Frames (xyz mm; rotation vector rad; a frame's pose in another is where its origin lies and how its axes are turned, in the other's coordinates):
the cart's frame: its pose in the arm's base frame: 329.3 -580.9 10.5 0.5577 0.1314 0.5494
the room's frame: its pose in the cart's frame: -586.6 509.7 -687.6 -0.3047 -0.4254 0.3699
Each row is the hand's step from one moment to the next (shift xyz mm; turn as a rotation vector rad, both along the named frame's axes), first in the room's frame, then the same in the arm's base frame.
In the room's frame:
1: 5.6 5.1 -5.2 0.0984 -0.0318 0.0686
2: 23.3 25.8 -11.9 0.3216 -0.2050 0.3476
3: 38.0 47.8 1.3 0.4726 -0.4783 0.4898
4: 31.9 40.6 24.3 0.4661 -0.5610 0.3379
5: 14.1 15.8 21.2 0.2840 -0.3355 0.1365
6: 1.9 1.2 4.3 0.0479 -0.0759 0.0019
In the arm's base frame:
1: 1.0 9.1 -0.5 0.0676 0.0021 0.1040
2: -1.7 36.1 6.7 0.2652 -0.1200 0.4261
3: -12.2 52.3 29.1 0.5264 -0.2810 0.5797
4: -16.4 32.7 43.8 0.6217 -0.2632 0.4363
5: -8.3 7.9 27.7 0.3915 -0.1218 0.2092
6: -0.8 -0.3 4.8 0.0856 -0.0226 0.0145

